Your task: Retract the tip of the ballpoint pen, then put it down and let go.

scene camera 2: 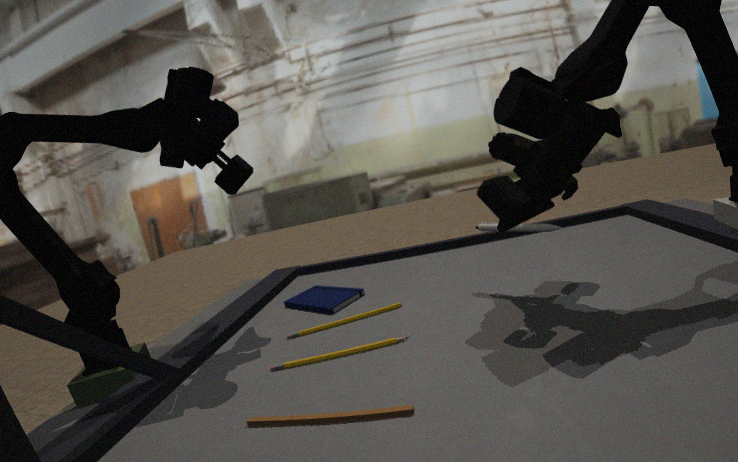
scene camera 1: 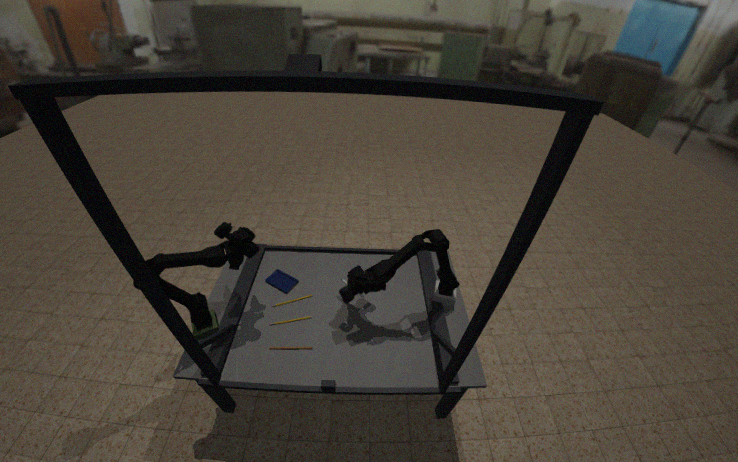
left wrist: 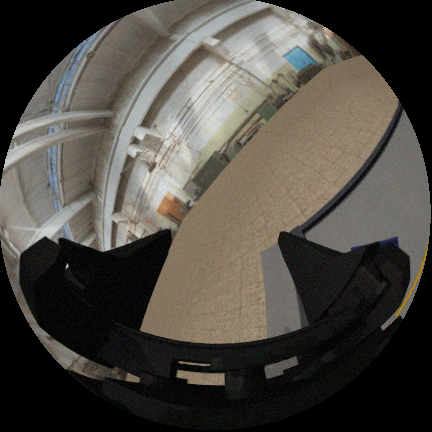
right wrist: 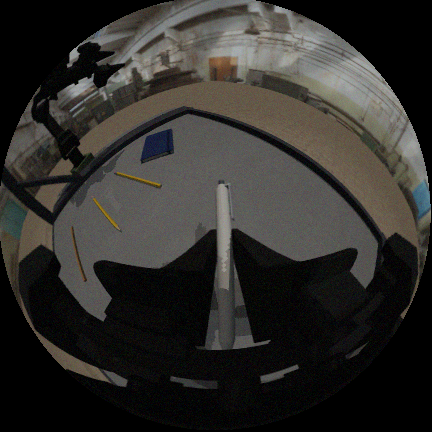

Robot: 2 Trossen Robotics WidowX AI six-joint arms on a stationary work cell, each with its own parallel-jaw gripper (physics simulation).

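Frame: origin at the left arm's base, x ahead, y left, z up, level; metres.
Seen in the pictures: left gripper, fingertip midpoint: point(scene camera 2: 219, 156) point(left wrist: 226, 236) point(right wrist: 118, 57); right gripper, fingertip midpoint: point(scene camera 2: 502, 229) point(right wrist: 223, 234); left arm's base, link origin: point(scene camera 1: 203, 322) point(right wrist: 79, 161); right arm's base, link origin: point(scene camera 1: 445, 290).
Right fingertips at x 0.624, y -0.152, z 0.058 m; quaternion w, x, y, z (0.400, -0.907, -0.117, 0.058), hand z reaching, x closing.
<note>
Offsets run from my right fingertips to a thing's top centre. Level surfaces: height alone.
A whitish ballpoint pen @(dx +0.007, dy -0.023, dz +0.010 m) point(right wrist: 223, 210) point(scene camera 2: 487, 226) is clamped by its barrel in my right gripper point(right wrist: 223, 234) point(scene camera 2: 503, 226), which is shut on it and holds it above the table. In the right wrist view the pen's dark button end and clip point away from the wrist, and its other end lies between the fingers, toward the palm. I cannot tell whether the writing tip is out. My left gripper point(left wrist: 226, 236) point(right wrist: 119, 57) is open and empty, raised at the left, well away from the pen.
A blue notebook @(dx -0.243, dy +0.249, dz -0.086 m) point(scene camera 1: 282, 281) point(scene camera 2: 324, 299) point(right wrist: 158, 145), two yellow pencils @(dx -0.240, dy +0.113, dz -0.091 m) point(scene camera 1: 292, 300) @(dx -0.278, dy +0.012, dz -0.089 m) point(scene camera 2: 340, 353) and an orange-brown stick @(dx -0.328, dy -0.109, dz -0.091 m) point(scene camera 1: 290, 348) point(scene camera 2: 330, 416) lie on the left part of the grey table @(dz -0.098 m) point(scene camera 1: 381, 365). Dark frame posts point(scene camera 1: 516, 239) rise at its sides.
</note>
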